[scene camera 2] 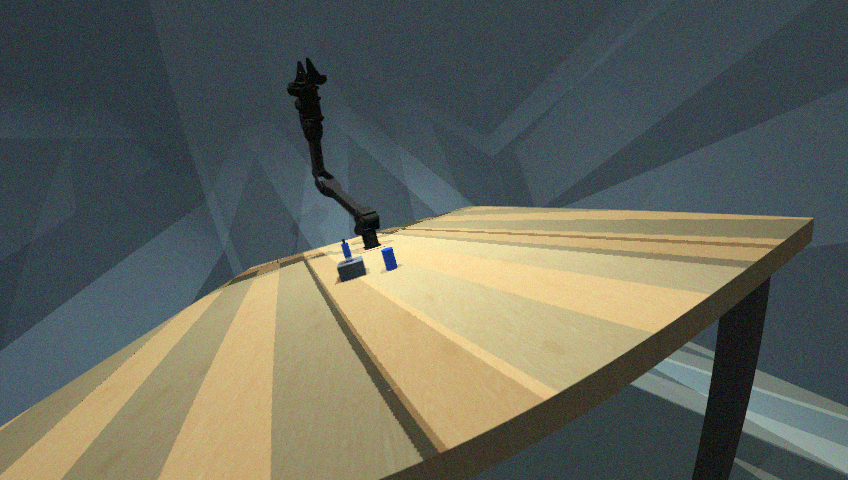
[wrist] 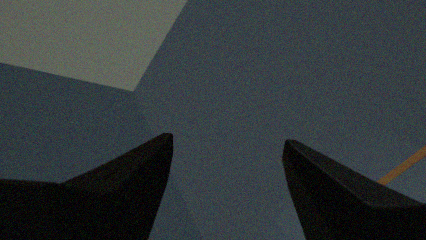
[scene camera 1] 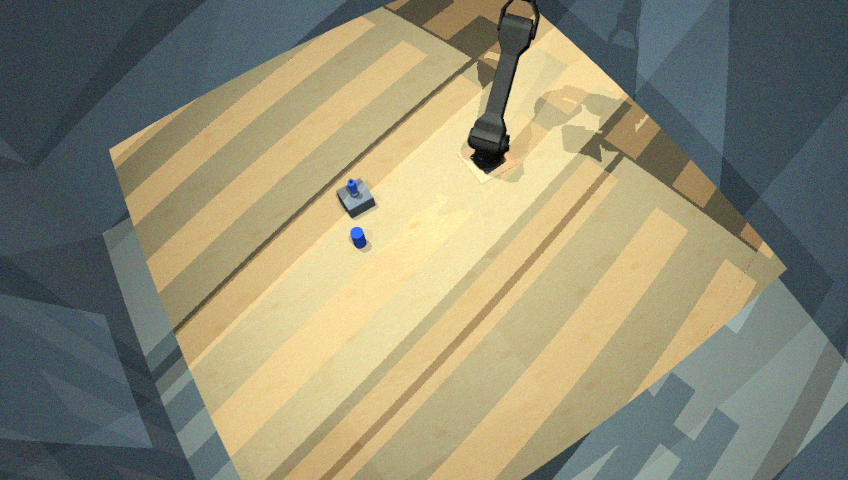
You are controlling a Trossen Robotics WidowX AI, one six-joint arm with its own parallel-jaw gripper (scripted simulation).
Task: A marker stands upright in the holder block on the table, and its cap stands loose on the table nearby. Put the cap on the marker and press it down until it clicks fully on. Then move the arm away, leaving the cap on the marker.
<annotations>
My gripper shows in scene camera 2 and in the wrist view; in scene camera 1 it is out of frame. The same spot on my gripper: [wrist: 126, 191] is [scene camera 2: 307, 71].
</annotations>
